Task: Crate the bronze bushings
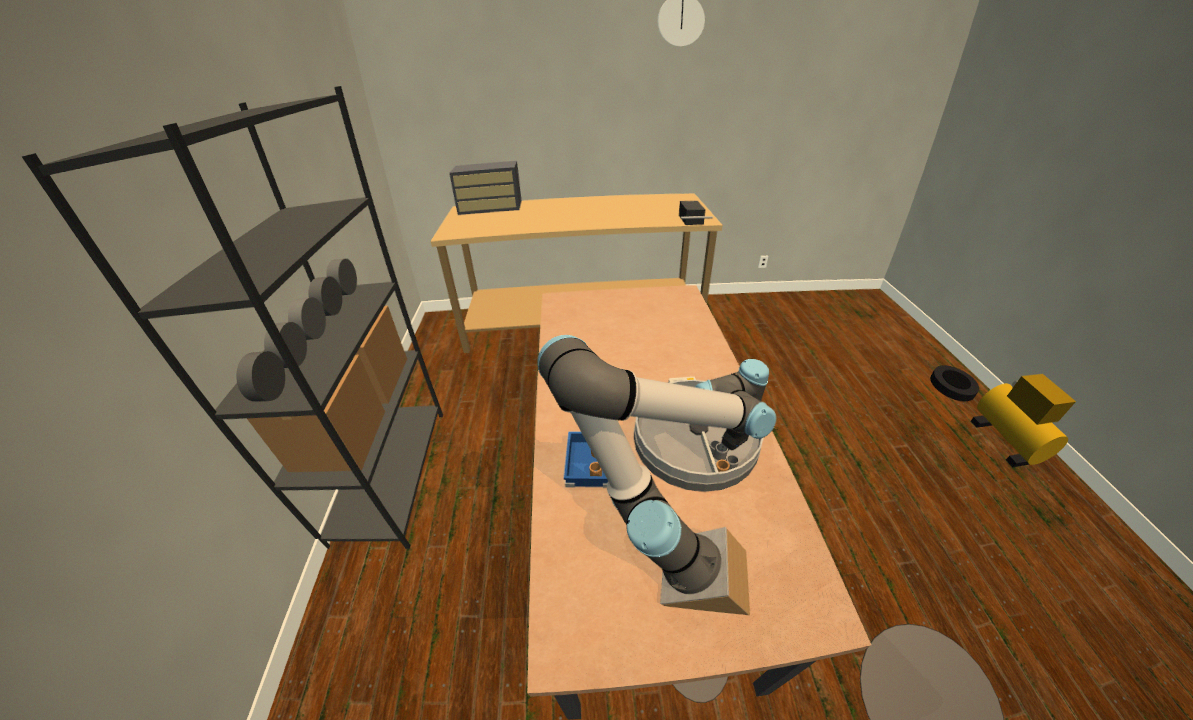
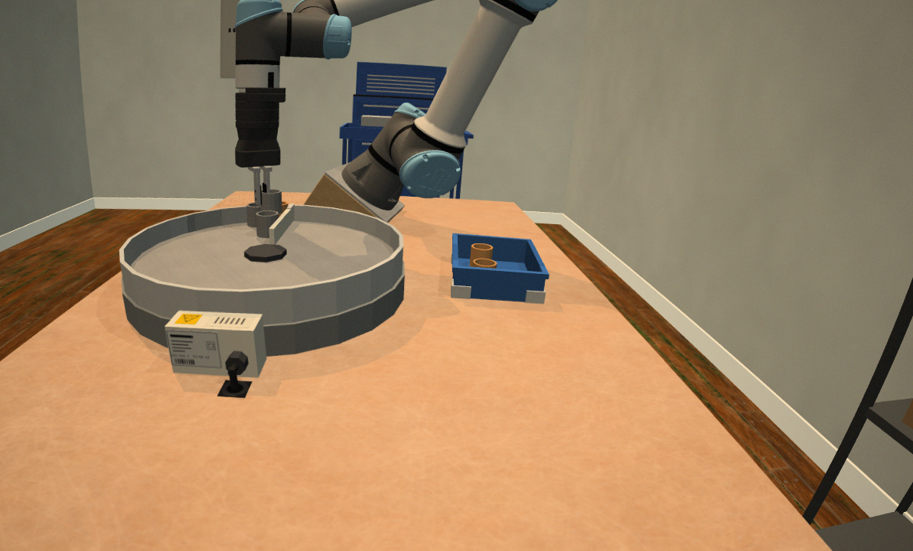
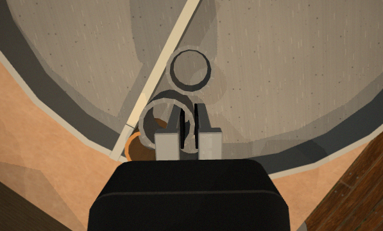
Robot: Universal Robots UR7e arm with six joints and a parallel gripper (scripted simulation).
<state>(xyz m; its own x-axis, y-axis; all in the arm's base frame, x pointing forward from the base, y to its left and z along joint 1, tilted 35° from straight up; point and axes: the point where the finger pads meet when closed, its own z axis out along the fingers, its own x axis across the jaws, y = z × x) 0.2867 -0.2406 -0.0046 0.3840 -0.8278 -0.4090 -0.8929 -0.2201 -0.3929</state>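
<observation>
Now: hand 14 cm short of the turning table, 7 cm above it and 2 cm to the right of it. Round my hand: blue crate (40 cm to the left, 12 cm ahead, 9 cm below).
</observation>
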